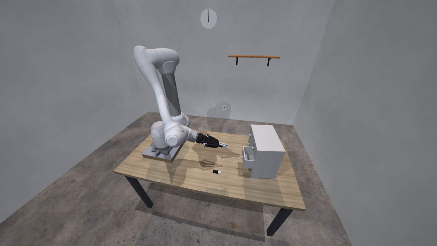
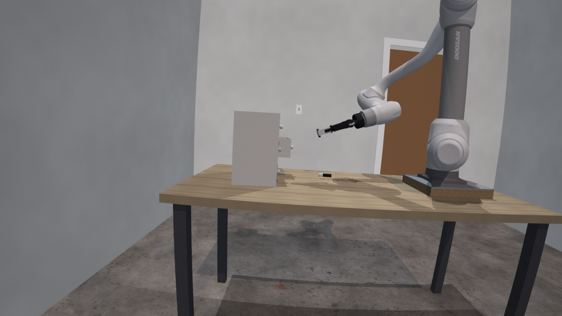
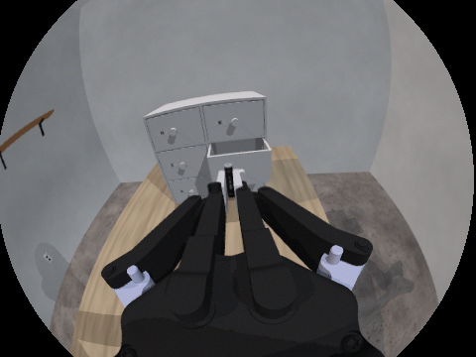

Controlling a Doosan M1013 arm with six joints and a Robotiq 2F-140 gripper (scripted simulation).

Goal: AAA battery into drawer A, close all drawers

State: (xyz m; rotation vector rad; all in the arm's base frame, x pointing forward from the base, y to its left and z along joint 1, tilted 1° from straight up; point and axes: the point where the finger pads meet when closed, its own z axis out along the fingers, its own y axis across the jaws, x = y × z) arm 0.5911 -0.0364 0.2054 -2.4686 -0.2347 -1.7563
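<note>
Right now my hand is 25 cm short of the drawer, 11 cm above it and 2 cm to the right of it. Also, from my hand: AAA battery 3 cm ahead, 1 cm below; then white block 23 cm below, 8 cm to the right, 2 cm behind.
</note>
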